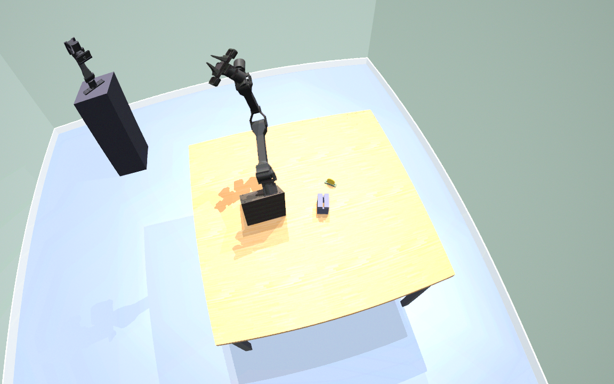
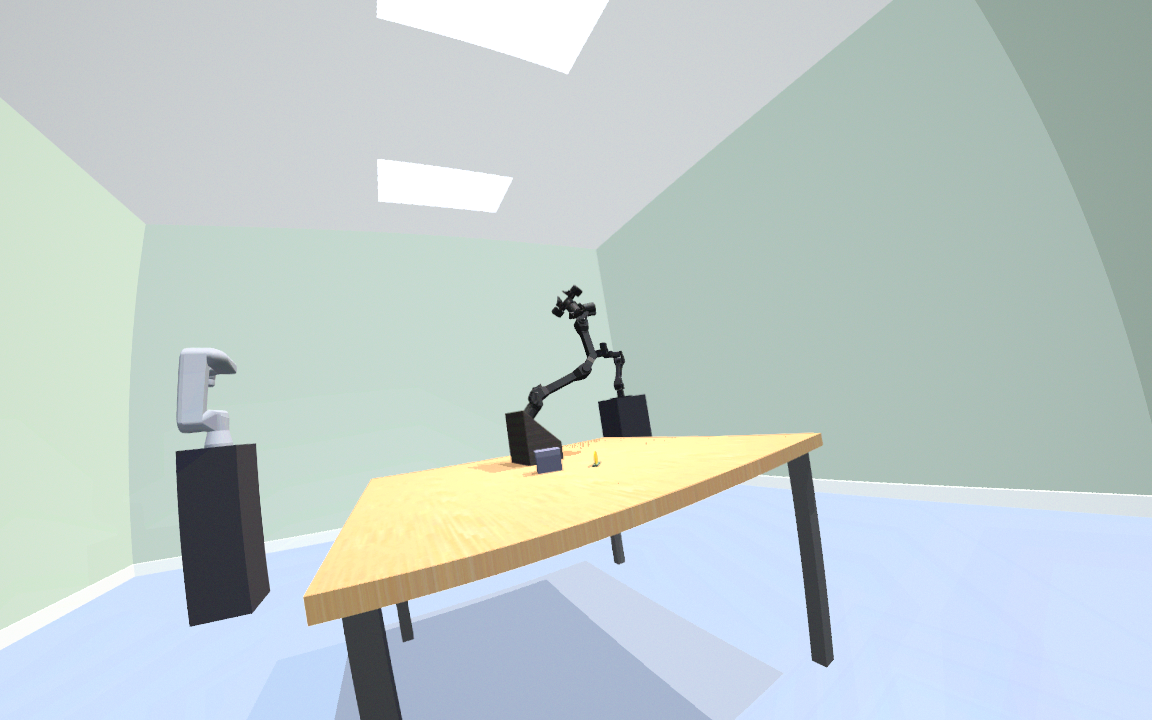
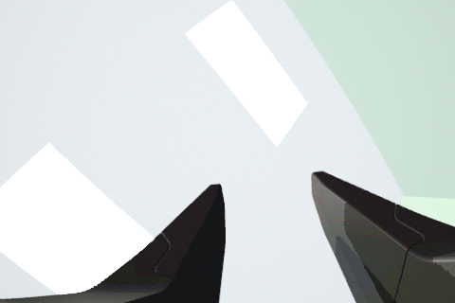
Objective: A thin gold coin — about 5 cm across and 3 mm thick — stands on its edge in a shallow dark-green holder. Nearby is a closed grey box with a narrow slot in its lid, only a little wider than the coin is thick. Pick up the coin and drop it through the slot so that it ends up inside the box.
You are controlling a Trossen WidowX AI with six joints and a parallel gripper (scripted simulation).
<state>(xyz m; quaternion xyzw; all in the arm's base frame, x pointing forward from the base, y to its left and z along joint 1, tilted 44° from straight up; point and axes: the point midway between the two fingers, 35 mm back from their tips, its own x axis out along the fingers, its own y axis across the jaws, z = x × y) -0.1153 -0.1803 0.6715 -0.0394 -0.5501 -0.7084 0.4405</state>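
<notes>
Right now the thin gold coin is 530 mm ahead of my gripper tip, 230 mm to the right of it and 790 mm below it.
</notes>
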